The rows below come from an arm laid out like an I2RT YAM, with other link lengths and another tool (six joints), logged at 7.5 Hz.
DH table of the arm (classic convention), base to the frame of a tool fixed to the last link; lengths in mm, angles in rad. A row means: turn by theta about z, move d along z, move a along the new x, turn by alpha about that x. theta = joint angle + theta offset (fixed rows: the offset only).
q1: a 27.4  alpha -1.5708  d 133.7  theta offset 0
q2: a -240.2  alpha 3.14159  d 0  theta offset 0
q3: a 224.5  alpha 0  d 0  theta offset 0.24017
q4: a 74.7  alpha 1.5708  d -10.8  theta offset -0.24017
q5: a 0  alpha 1.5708  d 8.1  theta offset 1.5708
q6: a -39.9  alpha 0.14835  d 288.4  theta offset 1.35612
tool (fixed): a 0  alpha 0  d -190.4  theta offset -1.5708
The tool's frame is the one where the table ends.
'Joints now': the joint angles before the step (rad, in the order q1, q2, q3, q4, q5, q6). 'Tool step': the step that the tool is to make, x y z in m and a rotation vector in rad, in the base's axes. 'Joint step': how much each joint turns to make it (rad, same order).
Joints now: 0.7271 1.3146 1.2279 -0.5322 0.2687 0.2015
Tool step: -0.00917 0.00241 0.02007 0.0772 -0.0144 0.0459
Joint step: 0.0073 -0.0309 0.0225 0.0044 -0.0587 0.0188
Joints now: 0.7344 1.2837 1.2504 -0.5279 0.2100 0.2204
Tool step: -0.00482 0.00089 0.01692 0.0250 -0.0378 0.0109
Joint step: 0.0121 -0.0142 0.0329 -0.0012 0.0046 -0.0056
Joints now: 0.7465 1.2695 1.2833 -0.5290 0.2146 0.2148
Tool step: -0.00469 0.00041 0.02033 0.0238 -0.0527 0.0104
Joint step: 0.0112 -0.0122 0.0419 0.0043 0.0094 -0.0165
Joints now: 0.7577 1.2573 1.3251 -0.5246 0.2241 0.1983
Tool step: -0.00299 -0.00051 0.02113 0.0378 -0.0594 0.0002
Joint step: 0.0077 -0.0100 0.0355 0.0258 0.0124 -0.0096
